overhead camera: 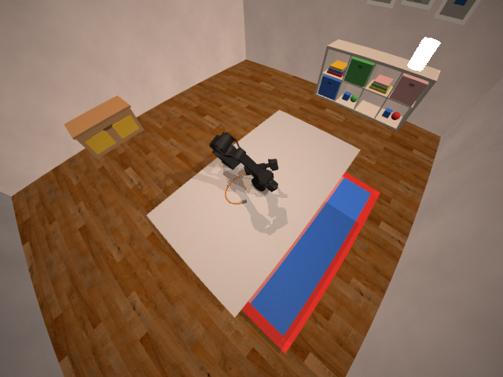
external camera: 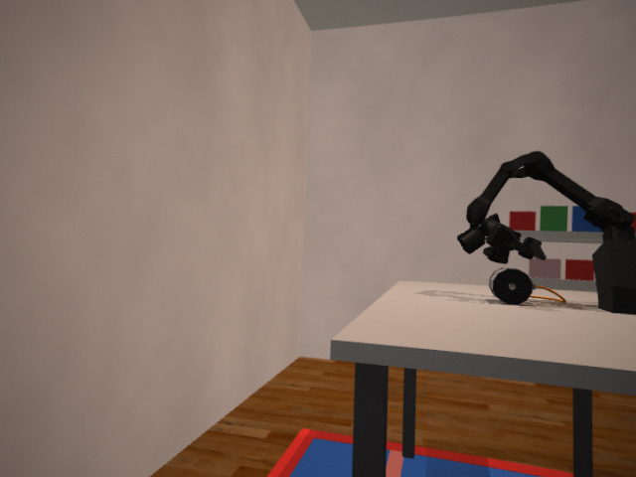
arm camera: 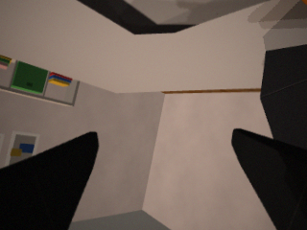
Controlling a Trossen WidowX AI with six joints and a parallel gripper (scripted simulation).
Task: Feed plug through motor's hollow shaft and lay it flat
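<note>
Now: hand 20 cm to the left of the grey plug, 15 cm above it and 3 cm short of it.
</note>
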